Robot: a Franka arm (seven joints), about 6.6 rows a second.
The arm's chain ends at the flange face. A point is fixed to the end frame.
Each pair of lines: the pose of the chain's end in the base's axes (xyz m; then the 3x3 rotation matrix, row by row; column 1 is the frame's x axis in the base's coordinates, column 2 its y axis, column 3 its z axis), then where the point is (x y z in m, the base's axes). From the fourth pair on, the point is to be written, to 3 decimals.
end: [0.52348 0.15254 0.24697], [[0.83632 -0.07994 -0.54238], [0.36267 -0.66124 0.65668], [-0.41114 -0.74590 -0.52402]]
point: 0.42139 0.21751 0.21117
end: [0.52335 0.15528 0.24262], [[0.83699 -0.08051 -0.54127], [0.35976 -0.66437 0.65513], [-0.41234 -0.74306 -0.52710]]
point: 0.42136 0.22024 0.20649
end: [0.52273 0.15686 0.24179], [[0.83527 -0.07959 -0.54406], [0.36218 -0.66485 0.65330], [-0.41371 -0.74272 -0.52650]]
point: 0.42049 0.22149 0.20580
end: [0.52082 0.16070 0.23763], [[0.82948 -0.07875 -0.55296], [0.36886 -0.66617 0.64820], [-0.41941 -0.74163 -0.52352]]
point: 0.418 0.224 0.202
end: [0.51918 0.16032 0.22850], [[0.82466 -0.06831 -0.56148], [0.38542 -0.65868 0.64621], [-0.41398 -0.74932 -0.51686]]
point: 0.415 0.223 0.194
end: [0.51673 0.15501 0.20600], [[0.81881 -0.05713 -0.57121], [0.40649 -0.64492 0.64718], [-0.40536 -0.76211 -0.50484]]
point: 0.412 0.217 0.172
